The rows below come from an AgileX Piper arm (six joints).
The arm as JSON. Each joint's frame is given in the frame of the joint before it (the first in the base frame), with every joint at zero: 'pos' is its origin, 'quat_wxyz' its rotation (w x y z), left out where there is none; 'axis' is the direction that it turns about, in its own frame. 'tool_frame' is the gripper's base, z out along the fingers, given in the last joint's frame.
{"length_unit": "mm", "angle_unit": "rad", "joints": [
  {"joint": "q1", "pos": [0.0, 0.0, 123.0], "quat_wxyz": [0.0, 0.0, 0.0, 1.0], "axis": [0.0, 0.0, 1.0]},
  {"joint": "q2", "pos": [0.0, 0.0, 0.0], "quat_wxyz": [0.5, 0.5, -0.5, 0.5], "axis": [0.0, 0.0, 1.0]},
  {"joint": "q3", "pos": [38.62, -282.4, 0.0], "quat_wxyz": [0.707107, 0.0, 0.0, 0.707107], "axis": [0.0, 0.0, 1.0]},
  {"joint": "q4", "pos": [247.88, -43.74, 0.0], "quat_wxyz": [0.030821, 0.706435, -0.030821, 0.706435], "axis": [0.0, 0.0, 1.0]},
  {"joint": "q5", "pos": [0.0, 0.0, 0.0], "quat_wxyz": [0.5, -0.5, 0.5, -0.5], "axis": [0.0, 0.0, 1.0]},
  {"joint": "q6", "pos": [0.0, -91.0, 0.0], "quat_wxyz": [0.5, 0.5, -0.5, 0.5], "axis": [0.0, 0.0, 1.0]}
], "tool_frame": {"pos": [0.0, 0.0, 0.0], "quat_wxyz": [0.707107, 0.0, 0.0, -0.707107]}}
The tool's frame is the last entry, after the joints.
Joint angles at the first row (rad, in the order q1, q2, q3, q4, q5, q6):
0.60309, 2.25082, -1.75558, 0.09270, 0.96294, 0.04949
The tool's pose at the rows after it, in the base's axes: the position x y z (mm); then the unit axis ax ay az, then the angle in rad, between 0 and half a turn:
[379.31, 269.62, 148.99, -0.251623, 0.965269, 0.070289, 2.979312]
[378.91, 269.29, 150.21, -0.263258, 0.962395, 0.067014, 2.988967]
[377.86, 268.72, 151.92, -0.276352, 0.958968, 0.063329, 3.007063]
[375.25, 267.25, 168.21, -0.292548, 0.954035, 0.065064, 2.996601]
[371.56, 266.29, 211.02, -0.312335, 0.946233, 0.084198, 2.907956]
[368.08, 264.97, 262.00, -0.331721, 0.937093, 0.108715, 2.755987]
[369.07, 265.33, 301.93, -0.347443, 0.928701, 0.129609, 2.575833]
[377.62, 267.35, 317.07, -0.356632, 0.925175, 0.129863, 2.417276]
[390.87, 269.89, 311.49, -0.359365, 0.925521, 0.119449, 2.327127]
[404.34, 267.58, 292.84, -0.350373, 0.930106, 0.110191, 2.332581]
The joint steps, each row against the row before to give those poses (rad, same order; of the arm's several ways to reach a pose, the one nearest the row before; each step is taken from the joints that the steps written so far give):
0.00000, 0.00408, -0.00312, 0.00000, -0.00007, -0.00178
0.00000, 0.00037, -0.00672, -0.00177, 0.01848, -0.02214
-0.00001, 0.00000, -0.00846, 0.00001, 0.02901, -0.02558
0.00001, -0.03333, -0.00511, 0.00179, 0.02872, -0.03196
-0.00001, -0.08305, -0.01763, 0.01631, 0.00684, -0.04446
0.00001, -0.09000, -0.03103, 0.01399, -0.03633, -0.04386
0.00001, -0.05638, -0.03425, 0.00445, -0.09223, -0.03829
0.00000, -0.00944, -0.01123, -0.03408, -0.13264, -0.01379
-0.00486, 0.02819, -0.00230, -0.04278, -0.10853, 0.00466
-0.01810, 0.04359, 0.00002, -0.01089, -0.03400, 0.00608

